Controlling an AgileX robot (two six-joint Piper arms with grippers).
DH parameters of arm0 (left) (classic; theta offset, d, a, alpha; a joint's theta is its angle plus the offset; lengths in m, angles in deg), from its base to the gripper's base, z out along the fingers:
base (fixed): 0 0 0 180
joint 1: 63.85 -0.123 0 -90
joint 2: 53.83 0 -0.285 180
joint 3: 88.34 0 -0.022 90
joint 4: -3.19 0.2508 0 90
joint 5: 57.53 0 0.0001 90
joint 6: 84.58 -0.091 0 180
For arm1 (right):
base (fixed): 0 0 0 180
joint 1: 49.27 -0.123 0 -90
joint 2: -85.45 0 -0.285 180
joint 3: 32.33 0 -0.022 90
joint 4: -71.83 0.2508 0 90
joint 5: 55.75 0 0.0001 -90
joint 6: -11.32 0.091 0 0
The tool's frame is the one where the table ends.
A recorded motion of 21 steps. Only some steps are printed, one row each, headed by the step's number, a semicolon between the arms.
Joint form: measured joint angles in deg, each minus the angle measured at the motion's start. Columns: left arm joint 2, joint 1, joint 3, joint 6, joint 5, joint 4; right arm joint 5, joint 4, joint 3, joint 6, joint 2, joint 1.
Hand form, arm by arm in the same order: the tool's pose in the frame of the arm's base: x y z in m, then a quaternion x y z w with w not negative. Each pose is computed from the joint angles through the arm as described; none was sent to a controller.
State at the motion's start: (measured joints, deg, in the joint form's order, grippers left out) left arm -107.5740 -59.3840 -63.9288 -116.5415 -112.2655 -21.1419; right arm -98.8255 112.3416 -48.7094 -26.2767 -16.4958 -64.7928
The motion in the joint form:
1: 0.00 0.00 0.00 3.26 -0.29 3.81; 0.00 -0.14 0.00 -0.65 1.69 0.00
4: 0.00 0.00 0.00 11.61 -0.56 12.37; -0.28 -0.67 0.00 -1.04 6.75 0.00
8: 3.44 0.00 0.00 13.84 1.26 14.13; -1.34 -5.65 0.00 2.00 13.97 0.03
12: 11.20 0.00 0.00 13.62 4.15 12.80; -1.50 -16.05 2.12 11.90 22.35 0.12
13: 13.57 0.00 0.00 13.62 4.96 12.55; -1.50 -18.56 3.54 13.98 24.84 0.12
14: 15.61 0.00 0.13 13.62 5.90 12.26; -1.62 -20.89 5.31 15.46 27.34 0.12
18: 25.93 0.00 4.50 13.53 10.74 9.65; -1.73 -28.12 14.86 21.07 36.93 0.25
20: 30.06 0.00 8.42 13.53 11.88 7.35; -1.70 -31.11 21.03 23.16 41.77 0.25
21: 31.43 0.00 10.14 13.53 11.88 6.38; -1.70 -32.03 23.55 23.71 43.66 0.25
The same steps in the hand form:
1: 0.1353 -0.0368 0.3681 0.22351 0.87564 -0.08856 0.41887; 0.3446 0.1375 0.4120 -0.27247 0.80342 0.23451 0.47465
4: 0.1364 -0.0262 0.3648 0.17616 0.89672 -0.04685 0.40333; 0.3185 0.1301 0.4428 -0.28225 0.77999 0.22689 0.51037
8: 0.1239 -0.0227 0.3744 0.15940 0.88182 -0.03504 0.44245; 0.2785 0.1150 0.4787 -0.28541 0.76041 0.19847 0.54856
12: 0.0909 -0.0212 0.3933 0.15419 0.83680 -0.03640 0.52408; 0.2344 0.0920 0.5021 -0.24512 0.76261 0.15720 0.57760
13: 0.0802 -0.0205 0.3981 0.15232 0.82206 -0.03591 0.54748; 0.2220 0.0860 0.5042 -0.23596 0.76347 0.14620 0.58315
14: 0.0711 -0.0199 0.4015 0.15012 0.80834 -0.03603 0.56812; 0.2100 0.0802 0.5040 -0.23048 0.76487 0.13389 0.58645
18: 0.0324 -0.0186 0.3967 0.13772 0.75137 -0.04912 0.64347; 0.1700 0.0607 0.4856 -0.20391 0.77980 0.10012 0.58336
20: 0.0228 -0.0199 0.3815 0.13248 0.74263 -0.06773 0.65297; 0.1528 0.0526 0.4670 -0.19500 0.79084 0.08489 0.57388
21: 0.0208 -0.0208 0.3738 0.13123 0.74387 -0.07630 0.65086; 0.1463 0.0498 0.4587 -0.19308 0.79506 0.07964 0.56943

